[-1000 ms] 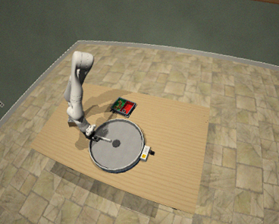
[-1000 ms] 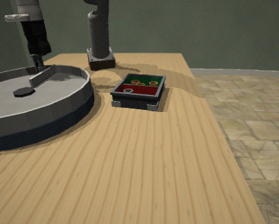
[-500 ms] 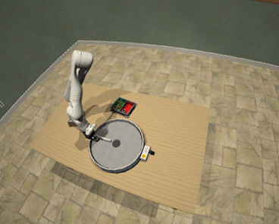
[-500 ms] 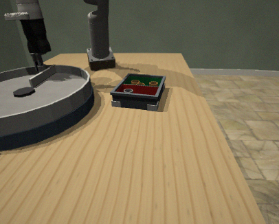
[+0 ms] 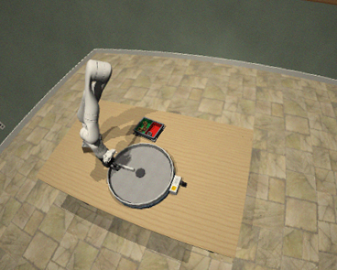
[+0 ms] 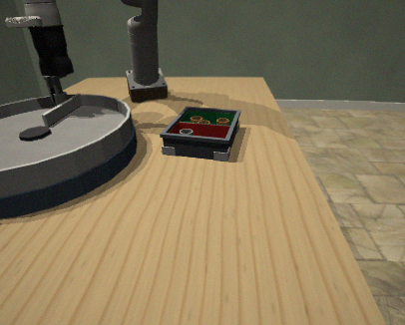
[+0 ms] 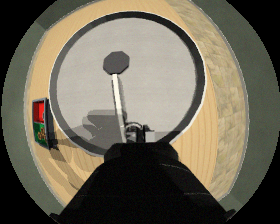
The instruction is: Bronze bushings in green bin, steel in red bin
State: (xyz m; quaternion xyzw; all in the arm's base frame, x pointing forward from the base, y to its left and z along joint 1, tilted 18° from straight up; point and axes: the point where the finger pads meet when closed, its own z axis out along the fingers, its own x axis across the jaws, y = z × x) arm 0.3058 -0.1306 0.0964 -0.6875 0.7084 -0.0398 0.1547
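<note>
My gripper is now 10 mm short of the bin, 400 mm to the right of it and 70 mm above it. From my hand the other things lie so: grey turntable 150 mm ahead, 50 mm to the left, 50 mm below.
</note>
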